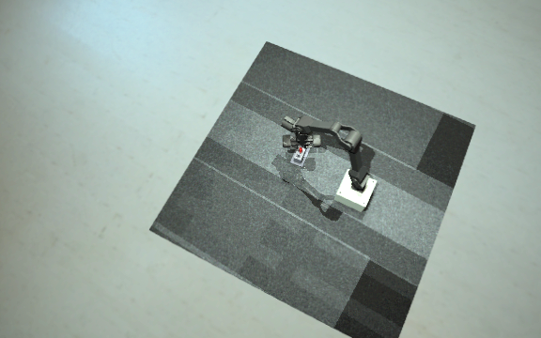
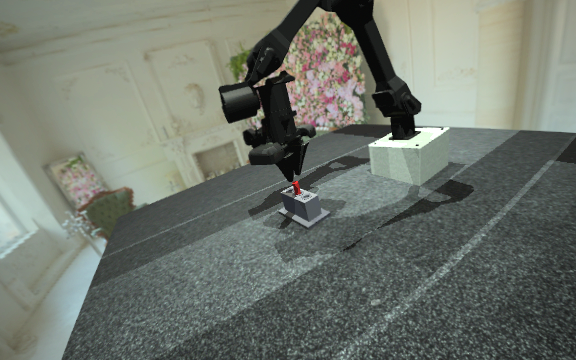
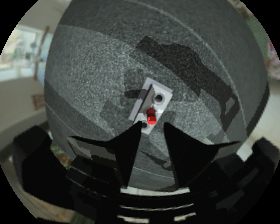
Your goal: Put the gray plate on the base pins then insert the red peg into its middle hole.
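The red peg lies 5 cm below my gripper tip. From my gripper tip the other things lie so: pin base: 9 cm below; then gray plate: 5 cm below.
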